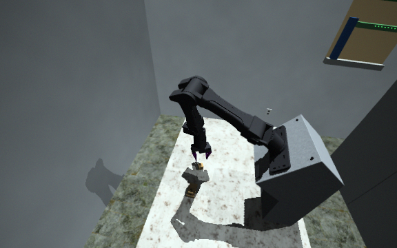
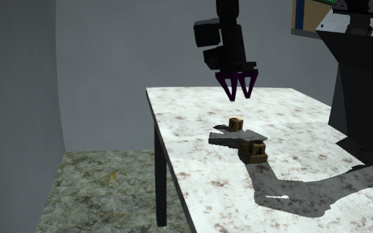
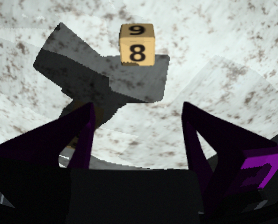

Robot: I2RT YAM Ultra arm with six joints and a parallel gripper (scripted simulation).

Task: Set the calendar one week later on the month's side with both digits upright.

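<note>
The wooden digit cube is 8 cm below my hand.
</note>
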